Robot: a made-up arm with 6 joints.
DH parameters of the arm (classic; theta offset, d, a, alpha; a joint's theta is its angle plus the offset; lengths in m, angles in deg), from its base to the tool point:
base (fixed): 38.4 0 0.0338 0
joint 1: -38.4 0.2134 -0.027 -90
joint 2: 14.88 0 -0.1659 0
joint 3: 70.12 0.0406 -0.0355 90
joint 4: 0 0.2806 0.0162 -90
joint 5: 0 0.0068 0.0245 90
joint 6: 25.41 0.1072 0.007 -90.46
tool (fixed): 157.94 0.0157 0 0
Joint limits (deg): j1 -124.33..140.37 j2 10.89..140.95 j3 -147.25..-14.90 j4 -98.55..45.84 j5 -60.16..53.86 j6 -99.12..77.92
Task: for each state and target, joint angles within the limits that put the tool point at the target. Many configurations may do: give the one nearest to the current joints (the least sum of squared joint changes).
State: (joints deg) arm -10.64 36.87 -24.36 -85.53 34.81 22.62
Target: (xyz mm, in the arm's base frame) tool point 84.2 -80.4 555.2
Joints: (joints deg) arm -28.74 23.29 -57.00 -97.51 40.83 21.70
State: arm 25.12 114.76 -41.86 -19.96 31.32 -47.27
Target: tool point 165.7 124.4 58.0
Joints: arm 29.78 96.73 -39.94 -18.45 45.79 -48.21
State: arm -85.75 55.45 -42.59 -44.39 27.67 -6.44
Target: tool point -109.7 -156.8 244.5
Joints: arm -118.39 49.49 -32.35 -54.21 44.77 -9.31
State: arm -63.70 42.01 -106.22 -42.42 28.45 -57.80
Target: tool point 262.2 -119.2 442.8
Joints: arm -31.61 59.84 -77.65 -27.70 35.81 -56.38
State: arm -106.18 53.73 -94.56 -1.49 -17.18 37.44
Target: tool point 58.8 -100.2 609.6
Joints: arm -103.37 26.25 -66.27 -4.37 -7.03 37.40
